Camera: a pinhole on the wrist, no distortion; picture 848 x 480 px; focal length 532.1 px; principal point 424.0 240.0 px. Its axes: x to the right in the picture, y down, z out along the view. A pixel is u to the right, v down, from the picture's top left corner.
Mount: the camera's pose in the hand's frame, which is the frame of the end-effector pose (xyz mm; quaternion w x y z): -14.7 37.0 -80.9 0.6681 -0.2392 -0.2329 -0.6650
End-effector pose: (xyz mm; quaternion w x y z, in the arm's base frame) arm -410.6 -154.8 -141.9 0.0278 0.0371 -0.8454 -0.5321
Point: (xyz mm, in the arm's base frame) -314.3 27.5 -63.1
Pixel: 522 6
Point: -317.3 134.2 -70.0
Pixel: 542 66
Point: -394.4 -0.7 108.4
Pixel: 144 208
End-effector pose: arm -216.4 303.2 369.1 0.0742 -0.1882 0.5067 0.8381
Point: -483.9 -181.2 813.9
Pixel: outside the picture
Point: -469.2 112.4 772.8
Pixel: 67 373
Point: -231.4 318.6 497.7
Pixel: 571 159
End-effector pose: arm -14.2 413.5 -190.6 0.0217 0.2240 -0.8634 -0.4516
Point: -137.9 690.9 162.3
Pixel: 40 172
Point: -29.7 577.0 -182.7
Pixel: 660 128
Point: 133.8 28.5 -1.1
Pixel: behind the camera
